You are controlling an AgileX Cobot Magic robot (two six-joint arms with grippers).
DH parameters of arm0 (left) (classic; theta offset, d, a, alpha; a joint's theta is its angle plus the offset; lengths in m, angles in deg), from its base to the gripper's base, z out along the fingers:
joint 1: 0 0.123 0 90
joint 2: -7.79 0 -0.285 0
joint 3: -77.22 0 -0.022 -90
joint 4: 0 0.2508 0 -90
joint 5: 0 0 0.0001 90
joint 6: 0 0.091 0 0
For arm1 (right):
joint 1: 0 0.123 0 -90
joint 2: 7.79 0 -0.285 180
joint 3: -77.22 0 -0.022 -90
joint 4: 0 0.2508 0 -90
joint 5: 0 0 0.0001 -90
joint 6: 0 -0.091 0 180
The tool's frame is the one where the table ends.
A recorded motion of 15 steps. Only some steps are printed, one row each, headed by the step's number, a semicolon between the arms.
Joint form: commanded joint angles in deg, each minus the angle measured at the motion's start. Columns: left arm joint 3, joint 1, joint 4, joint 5, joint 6, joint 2; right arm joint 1, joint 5, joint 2, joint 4, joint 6, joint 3.
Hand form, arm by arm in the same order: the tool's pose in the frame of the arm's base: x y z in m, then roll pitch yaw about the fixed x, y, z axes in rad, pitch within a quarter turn. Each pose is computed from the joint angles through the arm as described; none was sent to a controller.
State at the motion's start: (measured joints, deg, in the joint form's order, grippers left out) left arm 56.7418 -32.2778 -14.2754 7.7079 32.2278 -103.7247; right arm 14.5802 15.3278 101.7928 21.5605 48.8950 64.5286
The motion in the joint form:
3: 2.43 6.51 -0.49 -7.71 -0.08 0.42; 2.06 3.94 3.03 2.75 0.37 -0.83
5: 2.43 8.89 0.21 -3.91 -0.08 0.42; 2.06 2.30 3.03 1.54 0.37 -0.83
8: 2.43 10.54 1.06 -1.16 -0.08 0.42; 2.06 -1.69 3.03 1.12 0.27 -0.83
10: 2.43 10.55 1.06 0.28 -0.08 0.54; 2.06 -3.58 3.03 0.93 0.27 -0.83
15: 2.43 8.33 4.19 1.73 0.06 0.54; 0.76 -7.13 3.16 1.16 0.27 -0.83
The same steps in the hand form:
3: 0.3435 -0.1659 0.1901 2.7898 0.8333 2.2315; 0.3589 0.1202 0.1832 -2.9416 0.6167 -2.2859
5: 0.3460 -0.1513 0.1857 2.8318 0.7761 2.2828; 0.3611 0.1193 0.1843 -2.8994 0.6256 -2.2582
8: 0.3471 -0.1410 0.1827 2.8543 0.7322 2.3089; 0.3663 0.1182 0.1878 -2.8325 0.6665 -2.2368
10: 0.3453 -0.1408 0.1819 2.8717 0.7136 2.3160; 0.3687 0.1176 0.1895 -2.7992 0.6854 -2.2243
15: 0.3381 -0.1530 0.1803 2.8392 0.6729 2.2164; 0.3756 0.1083 0.1922 -2.7451 0.7232 -2.2335

